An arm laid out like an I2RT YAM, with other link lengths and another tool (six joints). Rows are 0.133 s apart.
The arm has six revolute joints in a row. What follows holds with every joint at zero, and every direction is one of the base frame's.
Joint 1 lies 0.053 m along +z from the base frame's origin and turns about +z.
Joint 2 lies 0.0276 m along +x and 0.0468 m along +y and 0.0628 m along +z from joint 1 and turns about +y.
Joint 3 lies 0.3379 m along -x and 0.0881 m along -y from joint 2 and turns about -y.
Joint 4 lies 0.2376 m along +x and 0.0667 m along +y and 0.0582 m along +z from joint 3 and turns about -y.
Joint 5 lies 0.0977 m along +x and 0.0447 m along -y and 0.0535 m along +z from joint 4 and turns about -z.
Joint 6 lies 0.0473 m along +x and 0.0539 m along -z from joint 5 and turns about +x.
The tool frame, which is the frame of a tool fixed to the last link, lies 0.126 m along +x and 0.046 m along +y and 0.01 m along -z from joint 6; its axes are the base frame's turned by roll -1.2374, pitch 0.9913 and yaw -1.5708 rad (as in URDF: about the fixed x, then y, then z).
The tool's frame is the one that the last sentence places.
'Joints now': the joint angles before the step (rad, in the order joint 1, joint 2, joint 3, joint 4, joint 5, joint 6). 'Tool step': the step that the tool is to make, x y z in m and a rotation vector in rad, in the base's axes. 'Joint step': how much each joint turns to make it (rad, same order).
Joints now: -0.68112 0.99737 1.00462 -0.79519 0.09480 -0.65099
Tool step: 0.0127 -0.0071 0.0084 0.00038 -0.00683 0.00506
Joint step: 0.00792 0.04537 0.04324 0.00671 -0.00122 0.00528
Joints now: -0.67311 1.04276 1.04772 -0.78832 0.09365 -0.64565
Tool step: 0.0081 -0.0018 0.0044 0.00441 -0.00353 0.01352
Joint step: 0.00854 0.02557 0.02580 -0.00024 -0.00752 0.00049
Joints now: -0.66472 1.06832 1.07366 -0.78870 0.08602 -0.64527
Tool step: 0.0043 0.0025 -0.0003 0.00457 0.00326 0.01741
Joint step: 0.01535 0.00942 0.00543 -0.00135 -0.00261 -0.00031
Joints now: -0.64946 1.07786 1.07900 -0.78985 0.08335 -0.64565
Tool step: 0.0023 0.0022 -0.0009 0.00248 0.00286 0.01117
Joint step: 0.01151 0.00369 0.00006 -0.00019 0.00005 0.00043
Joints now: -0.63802 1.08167 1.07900 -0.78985 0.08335 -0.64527
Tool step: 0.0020 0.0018 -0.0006 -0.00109 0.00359 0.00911
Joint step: 0.01252 0.00270 0.00016 0.00026 0.00453 0.00033
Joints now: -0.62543 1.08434 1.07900 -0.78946 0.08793 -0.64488
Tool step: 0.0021 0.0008 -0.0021 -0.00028 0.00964 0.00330
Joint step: 0.01372 0.00767 -0.00043 0.00010 0.01144 0.00342
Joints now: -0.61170 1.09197 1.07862 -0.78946 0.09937 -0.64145
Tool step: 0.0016 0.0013 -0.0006 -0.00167 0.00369 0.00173
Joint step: 0.01312 0.00241 0.00011 -0.00039 0.01040 0.00582
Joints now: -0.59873 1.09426 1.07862 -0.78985 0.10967 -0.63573
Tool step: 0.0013 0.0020 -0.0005 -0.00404 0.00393 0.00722
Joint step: 0.01418 -0.00017 -0.00117 -0.00015 0.00882 0.00119
